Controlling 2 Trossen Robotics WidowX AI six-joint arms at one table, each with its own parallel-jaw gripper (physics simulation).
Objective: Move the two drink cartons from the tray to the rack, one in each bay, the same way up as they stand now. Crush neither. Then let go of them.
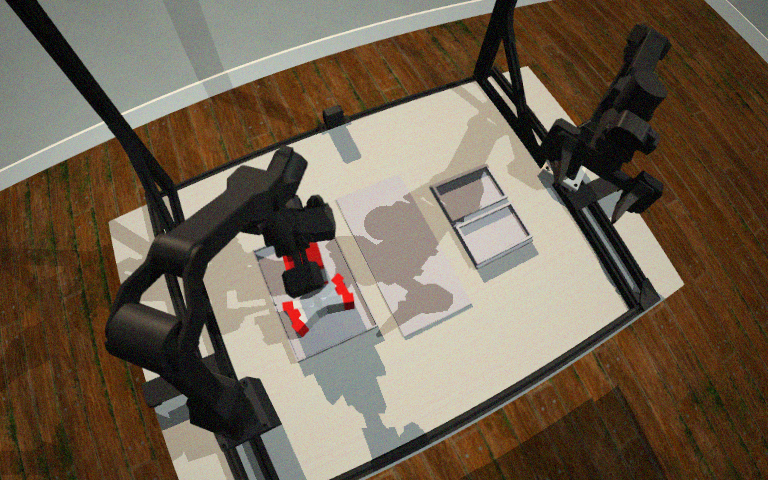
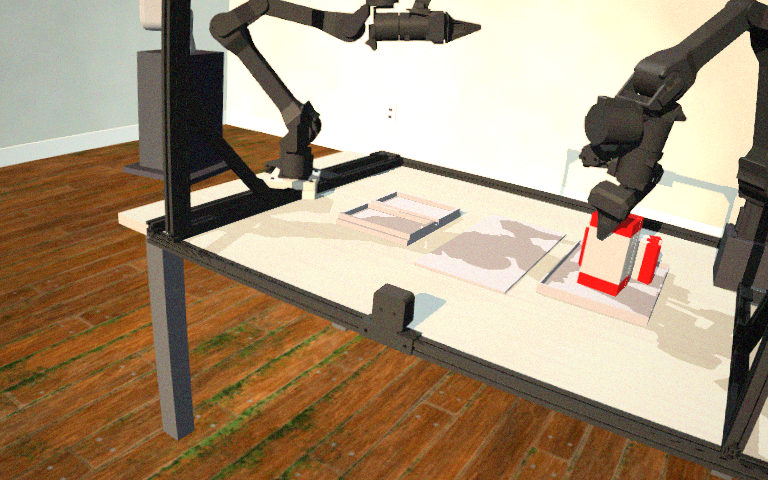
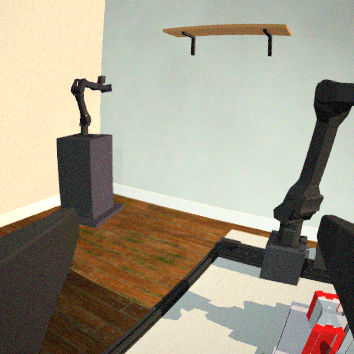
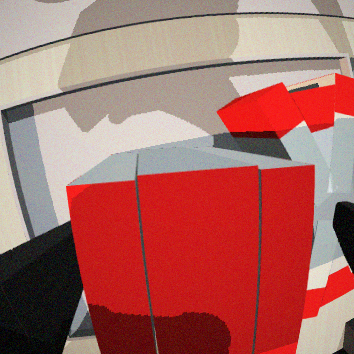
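Seen in the pictures: left gripper, between the fingertips: [image 1: 586, 204] [image 2: 478, 26] [image 3: 203, 225]; right gripper, between the fingertips: [image 1: 310, 263] [image 2: 610, 227] [image 4: 218, 222]; left arm's base, origin of its link: [image 2: 294, 175]; right arm's base, origin of its link: [image 1: 234, 413] [image 2: 754, 236] [image 3: 287, 240].
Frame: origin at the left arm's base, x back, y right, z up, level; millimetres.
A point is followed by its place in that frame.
Note:
Two red and grey drink cartons are in the shallow tray [image 1: 334, 333] @[x -633, y 247, z -30 mm] [image 2: 573, 292] @[x -499, y 403, z -30 mm] [image 4: 21, 158] @[x -475, y 413, z -30 mm] at the left of the table. One carton [image 1: 311, 254] @[x -550, y 346, z 90 mm] [image 2: 603, 262] @[x -543, y 387, z 18 mm] [image 4: 197, 239] @[x -546, y 352, z 90 mm] stands right under my right gripper [image 1: 303, 281] [image 2: 608, 226] @[x -558, y 346, z 62 mm] [image 4: 218, 222] @[x -558, y 346, z 62 mm], which is open, with a finger on either side of the carton's top. The other carton [image 1: 322, 307] @[x -612, y 283, z 38 mm] [image 4: 267, 109] @[x -547, y 297, z 38 mm] [image 3: 323, 326] @[x -570, y 267, z 38 mm] is close beside it. The rack [image 1: 479, 212] @[x -233, y 129, z -26 mm] [image 2: 373, 228] @[x -178, y 214, z -25 mm] has two bays, both holding nothing. My left gripper [image 1: 563, 162] [image 2: 473, 29] @[x -349, y 8, z 342 mm] [image 3: 203, 225] @[x -349, y 8, z 342 mm] is open, high up at the table's far side.
A flat pale mat [image 1: 430, 286] @[x -442, y 136, z -32 mm] [image 2: 492, 252] @[x -390, y 262, z -32 mm] lies between the tray and the rack. Black frame posts stand at the corners.

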